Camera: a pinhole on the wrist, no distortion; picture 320 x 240 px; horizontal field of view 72.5 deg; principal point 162.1 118.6 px. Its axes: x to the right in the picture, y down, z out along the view. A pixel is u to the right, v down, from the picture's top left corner.
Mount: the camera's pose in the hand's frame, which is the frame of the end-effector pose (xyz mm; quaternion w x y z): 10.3 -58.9 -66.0 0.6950 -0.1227 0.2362 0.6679
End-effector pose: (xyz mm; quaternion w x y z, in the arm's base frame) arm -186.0 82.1 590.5 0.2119 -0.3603 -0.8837 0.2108
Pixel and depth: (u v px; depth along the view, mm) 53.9 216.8 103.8
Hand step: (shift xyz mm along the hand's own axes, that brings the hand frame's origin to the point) -18.5 -49.6 55.2
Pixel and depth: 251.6 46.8 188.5
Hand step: 102.2 95.2 48.7
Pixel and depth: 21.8 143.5 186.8
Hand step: 20.4 -71.0 156.5
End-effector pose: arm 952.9 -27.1 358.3 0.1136 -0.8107 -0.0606 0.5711
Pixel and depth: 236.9 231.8 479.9
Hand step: -157.0 336.9 301.0
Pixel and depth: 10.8 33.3 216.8
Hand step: 130.1 -90.9 181.8
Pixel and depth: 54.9 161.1 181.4
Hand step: 5.6 -45.6 138.7
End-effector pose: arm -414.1 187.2 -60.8 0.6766 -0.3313 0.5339 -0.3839
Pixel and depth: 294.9 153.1 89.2
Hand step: 10.8 32.8 -14.1
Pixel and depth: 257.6 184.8 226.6
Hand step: -20.6 142.9 89.6
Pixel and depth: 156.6 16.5 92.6
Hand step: 68.3 -19.3 8.3
